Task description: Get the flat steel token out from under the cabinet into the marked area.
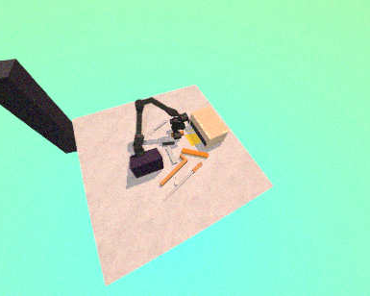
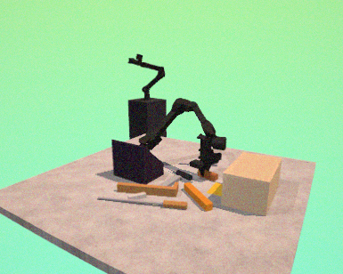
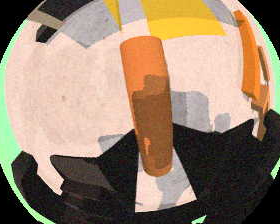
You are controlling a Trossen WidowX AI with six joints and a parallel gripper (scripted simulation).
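Right now the dark-handled tool is 12 cm behind my gripper tip and 7 cm to the right of it. Round my gripper tip: orange bar: 11 cm ahead, 22 cm to the right, 1 cm above.
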